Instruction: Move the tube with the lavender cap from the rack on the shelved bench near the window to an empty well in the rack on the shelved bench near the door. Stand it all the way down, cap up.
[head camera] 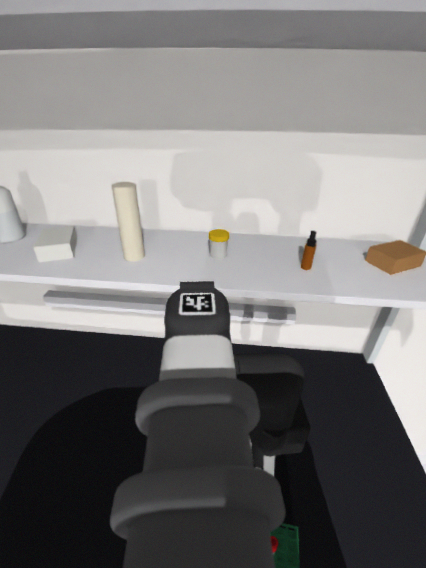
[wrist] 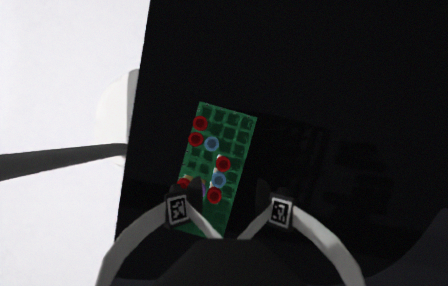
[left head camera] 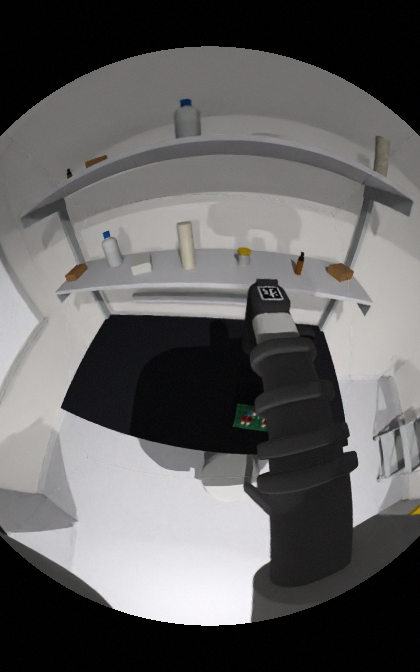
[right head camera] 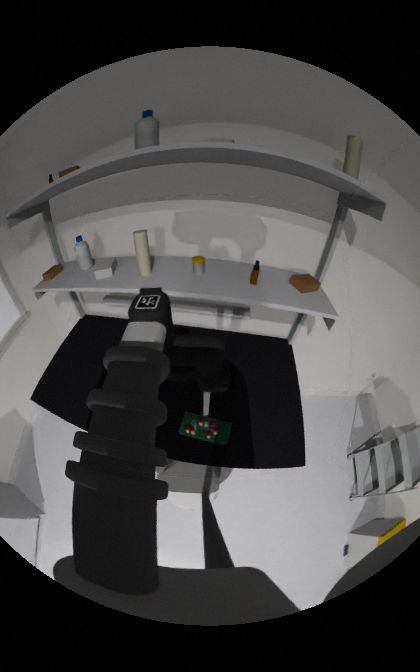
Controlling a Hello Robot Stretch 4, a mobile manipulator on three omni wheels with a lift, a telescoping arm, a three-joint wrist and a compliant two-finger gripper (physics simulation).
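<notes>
A green rack lies on the black worktop, with several red-capped tubes and two blue-capped tubes in it. In the wrist view a sliver of the lavender cap shows in the rack, beside the left finger, which hides most of it. My gripper is partly open, pointing down over the rack's near part. Nothing is between its fingers. The left finger is over the rack beside the lavender cap; the right finger is to the right of the rack's edge. The second rack does not show.
The black worktop has a shelf behind it. On the shelf stand a cream cylinder, a yellow-lidded jar, an amber bottle and a brown box. A higher shelf is above.
</notes>
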